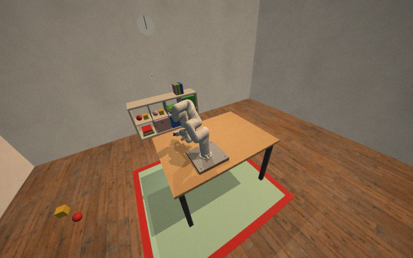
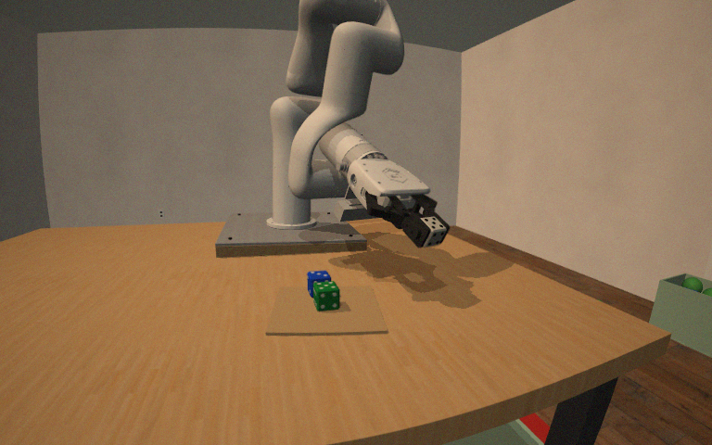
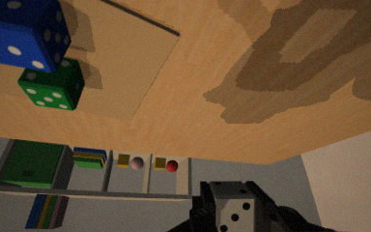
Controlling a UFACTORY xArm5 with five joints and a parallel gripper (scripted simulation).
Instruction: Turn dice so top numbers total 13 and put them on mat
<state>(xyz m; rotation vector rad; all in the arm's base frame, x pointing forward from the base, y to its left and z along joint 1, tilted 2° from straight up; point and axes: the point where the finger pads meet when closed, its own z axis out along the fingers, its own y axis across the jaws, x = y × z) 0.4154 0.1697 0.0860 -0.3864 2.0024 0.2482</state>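
Now: hand 140 mm to the left of the blue die, 80 mm above it and 40 mm past it. From my hand the other things lie so: green die: 140 mm to the right, 80 mm below, 10 mm ahead; then white die: 10 mm ahead; then tan mat: 140 mm to the right, 100 mm below, 10 mm ahead.
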